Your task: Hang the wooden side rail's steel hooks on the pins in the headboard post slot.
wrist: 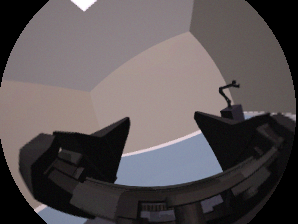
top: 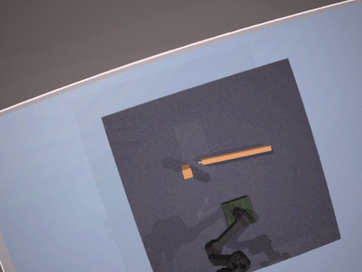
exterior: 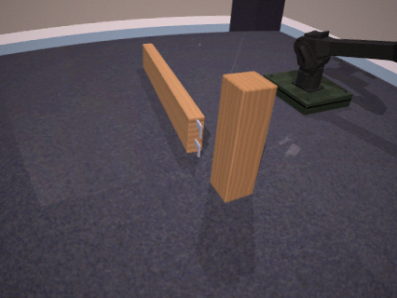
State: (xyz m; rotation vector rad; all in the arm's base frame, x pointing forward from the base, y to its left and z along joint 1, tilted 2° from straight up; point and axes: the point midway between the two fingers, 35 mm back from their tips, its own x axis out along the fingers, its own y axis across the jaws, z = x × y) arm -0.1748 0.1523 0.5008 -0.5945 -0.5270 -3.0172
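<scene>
Now: the headboard post 580 mm ahead of my gripper tip, 470 mm below it and 10 mm to the left of it.
</scene>
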